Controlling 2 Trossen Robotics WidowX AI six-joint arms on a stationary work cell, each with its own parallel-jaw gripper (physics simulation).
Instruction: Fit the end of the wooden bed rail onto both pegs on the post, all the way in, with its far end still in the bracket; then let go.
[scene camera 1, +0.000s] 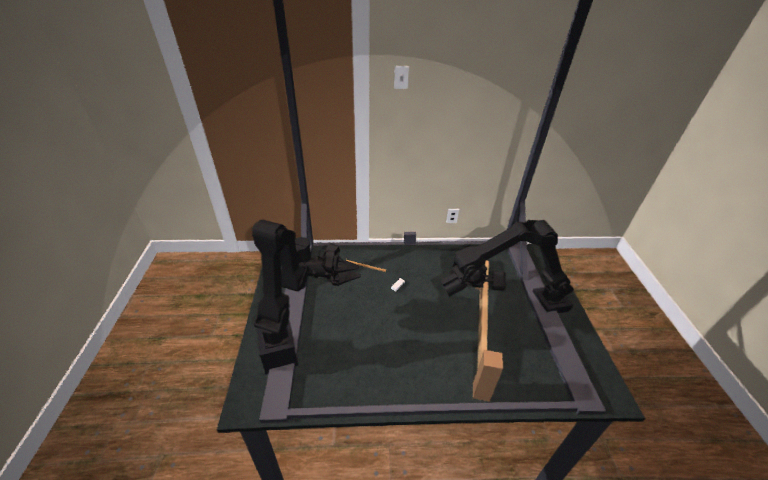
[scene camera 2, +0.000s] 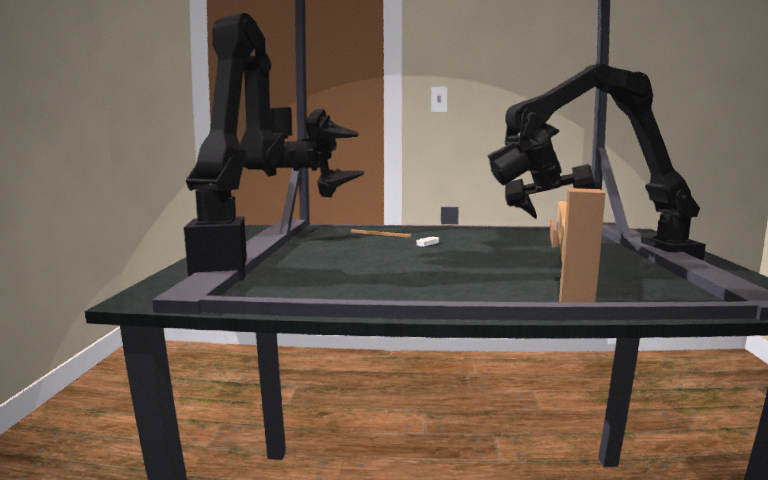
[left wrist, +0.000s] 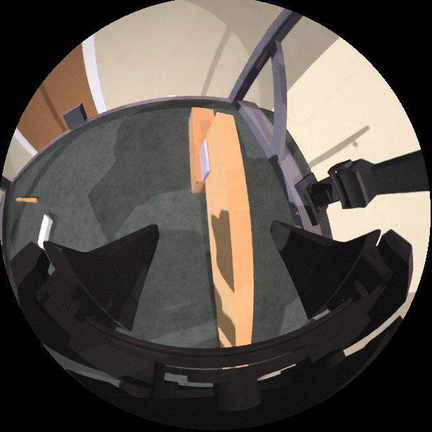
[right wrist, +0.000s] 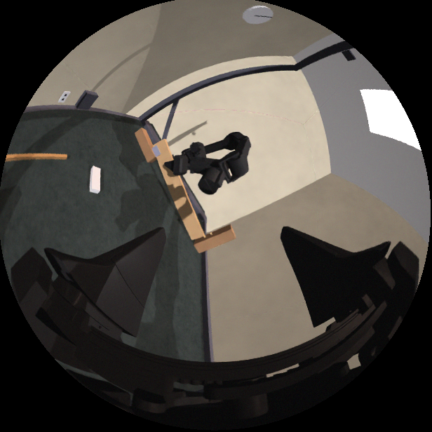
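Pixels of known places: left gripper, between the fingertips: (scene camera 2: 556, 213); right gripper, between the fingertips: (scene camera 1: 359, 271) (scene camera 2: 361, 154); left arm's base, origin of its link: (scene camera 1: 552, 296) (scene camera 2: 672, 240); right arm's base, origin of its link: (scene camera 1: 275, 337) (scene camera 2: 215, 221).
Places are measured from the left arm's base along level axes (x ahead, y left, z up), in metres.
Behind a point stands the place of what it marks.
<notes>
The wooden rail (scene camera 1: 483, 322) {x 0.322, y 0.084, z 0.042 m} (scene camera 2: 562, 217) {x 0.275, y -0.028, z 0.053 m} (left wrist: 242, 225) (right wrist: 191, 217) stands on edge, running from the upright front post (scene camera 1: 488, 376) {x 0.415, y 0.293, z 0.096 m} (scene camera 2: 582, 249) {x 0.412, y 0.294, z 0.060 m} (right wrist: 216, 240) toward the far block (scene camera 2: 553, 233) {x 0.244, y -0.125, z -0.002 m} (left wrist: 195, 150) (right wrist: 144, 142). The far end is at the pale bracket (left wrist: 204, 160) (right wrist: 156, 150). The near end is at or very close to the front post; a small nub shows there in the right wrist view, but any gap is too small to tell. My left gripper (scene camera 2: 560, 204) {x 0.270, y -0.067, z 0.055 m} (left wrist: 215, 228) is open above the rail, its fingers on either side. My right gripper (scene camera 2: 360, 153) {x 0.705, y -0.096, z 0.185 m} (right wrist: 225, 233) is open and empty, well away.
A white block (scene camera 1: 398, 284) {x 0.536, y -0.196, z -0.023 m} (scene camera 2: 427, 241) {x 0.541, y -0.183, z -0.025 m} (left wrist: 45, 230) (right wrist: 95, 180) and a thin orange stick (scene camera 1: 365, 265) {x 0.639, y -0.330, z -0.028 m} (scene camera 2: 380, 233) {x 0.638, y -0.327, z -0.031 m} (right wrist: 40, 156) lie left of the rail in the scene views. A dark box (scene camera 1: 409, 237) {x 0.428, y -0.421, z 0.008 m} (scene camera 2: 449, 215) {x 0.425, y -0.420, z -0.002 m} is at the back edge. Frame bars border the table.
</notes>
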